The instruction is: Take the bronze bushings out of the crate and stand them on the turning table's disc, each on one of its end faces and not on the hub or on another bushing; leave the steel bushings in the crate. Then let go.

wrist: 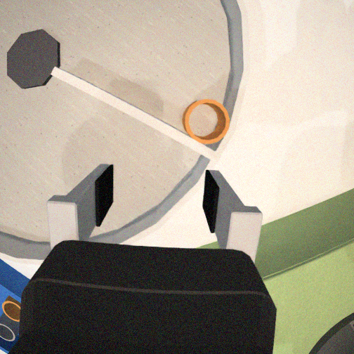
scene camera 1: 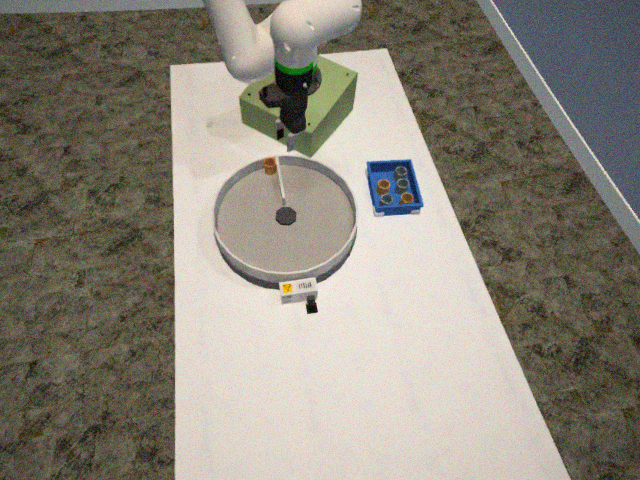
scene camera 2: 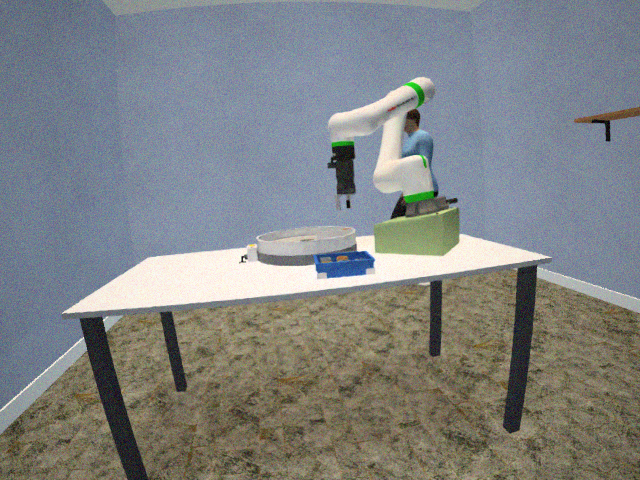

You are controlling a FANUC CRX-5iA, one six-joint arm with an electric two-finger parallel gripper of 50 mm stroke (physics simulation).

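Places are measured from the arm's base along level axes (x back, y up, z left), in millimetres.
Pixels of known places: gripper, fingertip midpoint: (scene camera 1: 285, 144) (scene camera 2: 343, 209); arm's base, origin of the base link: (scene camera 2: 422, 214).
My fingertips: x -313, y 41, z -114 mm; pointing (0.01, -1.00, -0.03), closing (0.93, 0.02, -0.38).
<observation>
Ahead of a thing's pixels: the offset from my fingertips to its top centre. "pt": to the spot under its first point.
A bronze bushing @(dx +22, dy -92, dz -47 mm) (scene camera 1: 270, 169) (wrist: 223, 131) stands on end on the turning table's disc @(dx -163, dy -122, dz -35 mm) (scene camera 1: 248, 232) (wrist: 150, 50), by the rim wall and close beside the white bar. In the blue crate @(dx -107, dy -132, dz +326 mm) (scene camera 1: 398, 209) (scene camera 2: 343, 267) (wrist: 7, 276), one bronze bushing @(dx -101, dy -139, dz +295 mm) (scene camera 1: 383, 190) is at the left and another bronze bushing @(dx -167, dy -139, dz +350 mm) (scene camera 1: 406, 200) at the near right. Steel bushings @(dx -60, dy -139, dz +368 mm) (scene camera 1: 401, 177) @(dx -110, dy -139, dz +356 mm) (scene camera 1: 402, 190) @(dx -158, dy -139, dz +286 mm) (scene camera 1: 386, 200) are also in the crate. My gripper (scene camera 1: 286, 138) (scene camera 2: 343, 205) (wrist: 158, 185) is open and empty, above the table between the disc's rim and the green base.
The dark hub @(dx -163, dy -122, dz -35 mm) (scene camera 1: 285, 215) (wrist: 33, 59) is at the disc's middle. A white bar @(pt dx -57, dy -91, dz -26 mm) (scene camera 1: 281, 180) (wrist: 132, 114) runs from near it to the raised rim wall (scene camera 1: 336, 264) (scene camera 2: 330, 243). The green base (scene camera 1: 330, 116) (scene camera 2: 413, 236) is behind. A white box @(dx -397, dy -124, dz -49 mm) (scene camera 1: 298, 293) (scene camera 2: 251, 253) adjoins the turning table.
</observation>
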